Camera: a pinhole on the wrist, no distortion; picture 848 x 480 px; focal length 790.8 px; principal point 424.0 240.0 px. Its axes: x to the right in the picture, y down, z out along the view. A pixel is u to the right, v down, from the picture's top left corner.
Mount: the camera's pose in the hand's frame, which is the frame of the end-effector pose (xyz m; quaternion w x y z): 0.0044 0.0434 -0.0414 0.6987 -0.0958 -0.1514 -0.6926
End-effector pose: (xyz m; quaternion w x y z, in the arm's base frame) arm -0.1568 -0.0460 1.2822 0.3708 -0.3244 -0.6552 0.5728
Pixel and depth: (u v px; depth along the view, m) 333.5 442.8 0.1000
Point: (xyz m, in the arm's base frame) -0.2112 -0.0409 1.1930
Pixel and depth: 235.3 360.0 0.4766
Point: -0.4951 -0.1595 0.9484
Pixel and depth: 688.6 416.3 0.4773
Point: -0.5954 -0.2157 1.1989
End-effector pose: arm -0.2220 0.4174 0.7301 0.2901 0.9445 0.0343 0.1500
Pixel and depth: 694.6 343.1 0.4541
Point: -0.0638 0.1385 0.4204
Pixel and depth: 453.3 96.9 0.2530
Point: -0.2238 0.2032 0.6278
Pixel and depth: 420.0 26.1 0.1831
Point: -0.2428 0.2527 0.6747
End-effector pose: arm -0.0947 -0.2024 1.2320 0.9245 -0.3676 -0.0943 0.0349
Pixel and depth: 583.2 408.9 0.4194
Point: -0.1126 0.1463 1.4408
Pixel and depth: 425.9 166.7 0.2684
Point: -0.1764 0.0299 1.2817
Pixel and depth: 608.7 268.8 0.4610
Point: -0.1954 0.1573 1.4652
